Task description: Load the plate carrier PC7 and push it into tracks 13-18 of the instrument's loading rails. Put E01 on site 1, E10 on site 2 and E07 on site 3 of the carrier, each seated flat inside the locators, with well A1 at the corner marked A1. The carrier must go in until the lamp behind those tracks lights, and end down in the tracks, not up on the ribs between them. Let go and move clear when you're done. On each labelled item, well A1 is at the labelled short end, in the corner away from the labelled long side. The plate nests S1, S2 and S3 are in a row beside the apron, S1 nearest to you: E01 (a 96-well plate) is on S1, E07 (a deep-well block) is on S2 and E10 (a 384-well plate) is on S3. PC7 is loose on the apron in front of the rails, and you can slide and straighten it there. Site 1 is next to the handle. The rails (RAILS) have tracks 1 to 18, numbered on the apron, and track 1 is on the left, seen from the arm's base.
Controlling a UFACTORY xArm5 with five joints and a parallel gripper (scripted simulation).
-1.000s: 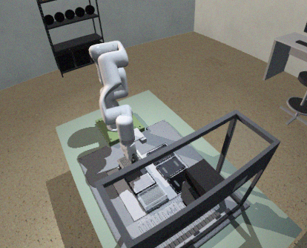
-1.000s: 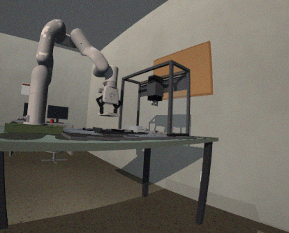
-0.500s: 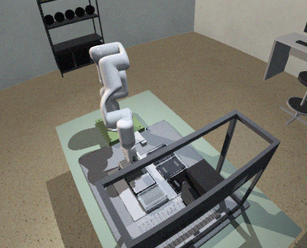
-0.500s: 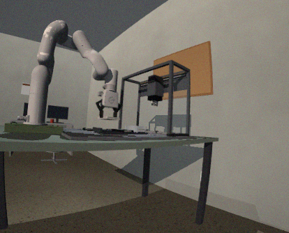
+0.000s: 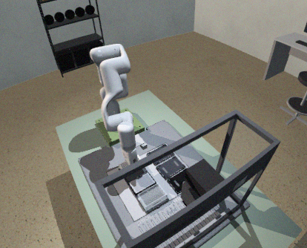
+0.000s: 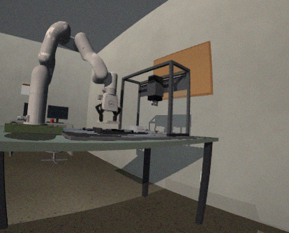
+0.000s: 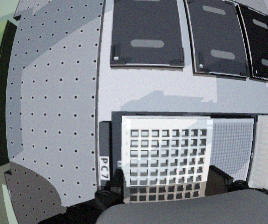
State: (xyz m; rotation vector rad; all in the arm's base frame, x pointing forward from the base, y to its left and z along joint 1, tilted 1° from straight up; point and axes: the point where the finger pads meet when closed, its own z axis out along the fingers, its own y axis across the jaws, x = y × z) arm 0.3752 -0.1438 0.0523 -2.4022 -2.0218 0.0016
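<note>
The plate carrier PC7 is 10 cm ahead of my hand, 2 cm to the right of it and 6 cm below it. Also, from my hand: pale block (20 cm ahead, 4 cm to the right, 5 cm below); deep-well block E07 (10 cm ahead, 2 cm to the right, 6 cm below); 96-well plate E01 (1 cm below).
</note>
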